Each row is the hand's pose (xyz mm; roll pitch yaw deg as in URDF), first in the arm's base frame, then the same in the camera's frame.
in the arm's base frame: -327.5 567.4 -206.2 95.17 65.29 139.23
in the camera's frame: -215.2 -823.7 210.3 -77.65 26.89 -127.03
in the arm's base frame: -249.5 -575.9 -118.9 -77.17 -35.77 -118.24
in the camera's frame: -866.8 -200.5 923.0 14.50 -6.34 104.23
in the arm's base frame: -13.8 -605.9 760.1 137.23 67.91 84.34
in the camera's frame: -224.6 395.7 1170.4 21.14 12.62 -110.27
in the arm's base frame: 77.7 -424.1 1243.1 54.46 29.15 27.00
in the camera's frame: 241.0 636.3 1163.1 -18.48 -23.47 -73.35
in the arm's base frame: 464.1 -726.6 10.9 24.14 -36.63 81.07
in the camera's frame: -588.0 -301.5 1601.8 -48.10 18.66 0.07
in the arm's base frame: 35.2 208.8 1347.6 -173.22 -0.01 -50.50
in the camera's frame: 700.2 408.0 775.4 -91.59 -73.70 148.01
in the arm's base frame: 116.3 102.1 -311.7 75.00 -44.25 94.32
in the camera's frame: -401.9 -838.3 834.4 15.81 24.75 11.97
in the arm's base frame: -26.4 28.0 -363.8 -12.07 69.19 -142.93
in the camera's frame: -541.9 -784.6 756.3 94.55 8.71 -149.95
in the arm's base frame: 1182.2 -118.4 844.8 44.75 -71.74 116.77
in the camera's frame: 636.1 -255.0 1885.3 15.00 13.60 41.02
